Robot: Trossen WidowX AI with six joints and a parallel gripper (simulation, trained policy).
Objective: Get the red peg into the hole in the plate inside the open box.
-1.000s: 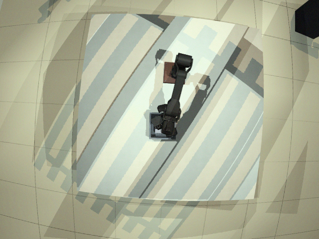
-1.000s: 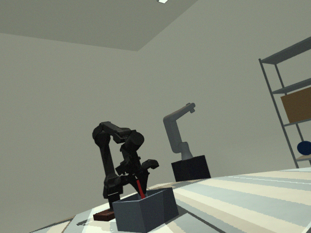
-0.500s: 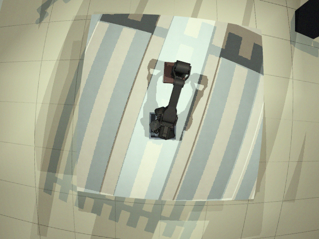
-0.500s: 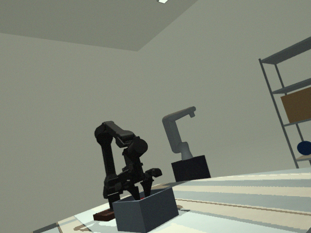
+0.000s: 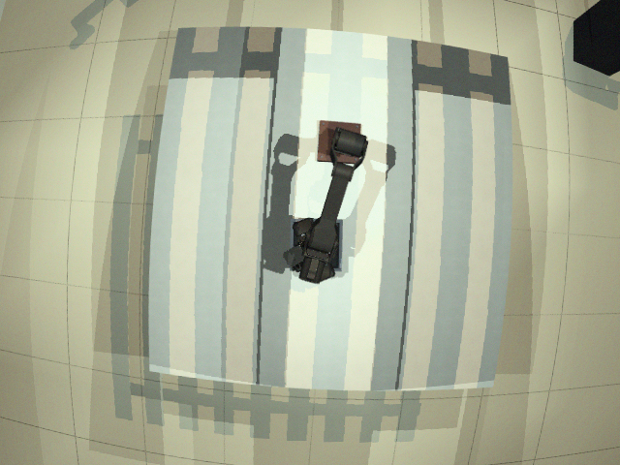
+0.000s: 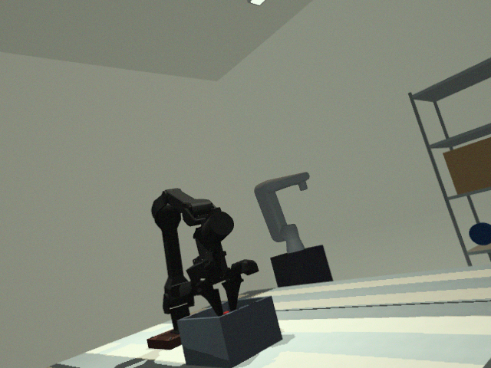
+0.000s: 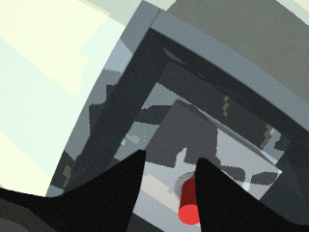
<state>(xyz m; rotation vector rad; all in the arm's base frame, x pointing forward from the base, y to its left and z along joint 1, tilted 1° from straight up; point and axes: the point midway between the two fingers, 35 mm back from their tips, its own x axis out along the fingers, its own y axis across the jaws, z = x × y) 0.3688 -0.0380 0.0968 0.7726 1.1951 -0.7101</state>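
My gripper tip is now 3 cm past the red peg, 3 cm above it and 1 cm to the right of it. Also, from my gripper tip: plate 4 cm below, 3 cm behind, 1 cm to the left; dark grey box 6 cm below, 3 cm behind, 1 cm to the left.
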